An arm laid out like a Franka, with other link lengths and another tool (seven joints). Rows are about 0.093 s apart.
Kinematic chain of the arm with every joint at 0, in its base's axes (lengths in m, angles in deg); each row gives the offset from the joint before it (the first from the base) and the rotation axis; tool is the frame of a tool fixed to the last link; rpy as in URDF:
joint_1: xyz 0 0 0.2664 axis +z
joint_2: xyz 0 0 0 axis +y
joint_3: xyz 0 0 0.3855 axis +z
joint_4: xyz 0.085 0 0 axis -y
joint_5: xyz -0.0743 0 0.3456 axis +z
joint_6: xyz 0 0 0 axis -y
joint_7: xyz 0.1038 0 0 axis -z
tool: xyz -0.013 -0.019 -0.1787 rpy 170 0 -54.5
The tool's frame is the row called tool.
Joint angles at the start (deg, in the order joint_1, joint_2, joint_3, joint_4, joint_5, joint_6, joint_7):
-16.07 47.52 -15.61 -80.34 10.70 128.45 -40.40
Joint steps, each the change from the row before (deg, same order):
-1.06 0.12 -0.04 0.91 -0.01 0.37 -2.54
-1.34 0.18 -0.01 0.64 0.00 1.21 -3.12
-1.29 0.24 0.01 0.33 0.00 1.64 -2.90
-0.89 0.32 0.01 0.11 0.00 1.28 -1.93
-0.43 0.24 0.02 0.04 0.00 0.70 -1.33
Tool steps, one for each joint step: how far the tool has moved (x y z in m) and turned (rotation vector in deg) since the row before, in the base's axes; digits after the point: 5 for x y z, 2 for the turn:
-0.00047 -0.01490 0.00607 -0.66 -0.79 1.65
-0.00200 -0.01894 0.00511 -1.05 -1.11 1.95
-0.00295 -0.01833 0.00304 -1.20 -1.09 1.74
-0.00291 -0.01254 -0.00045 -0.85 -0.59 1.11
-0.00130 -0.00601 -0.00127 -0.46 -0.20 0.94

